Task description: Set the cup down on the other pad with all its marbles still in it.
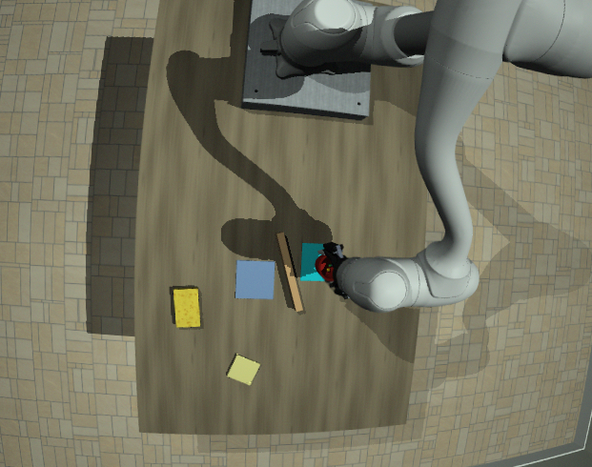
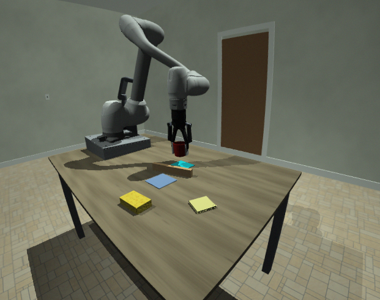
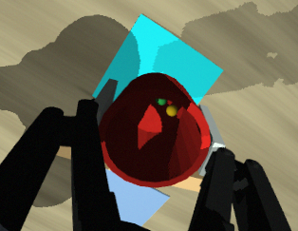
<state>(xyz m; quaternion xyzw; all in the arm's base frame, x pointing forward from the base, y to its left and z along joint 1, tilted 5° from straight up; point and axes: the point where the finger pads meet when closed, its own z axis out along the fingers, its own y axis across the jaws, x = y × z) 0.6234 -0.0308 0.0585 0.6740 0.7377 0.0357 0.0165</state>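
The wooden rail lies 10 cm to the right of my hand, 9 cm below it and 1 cm ahead of it. Round my hand: red cup 2 cm below.
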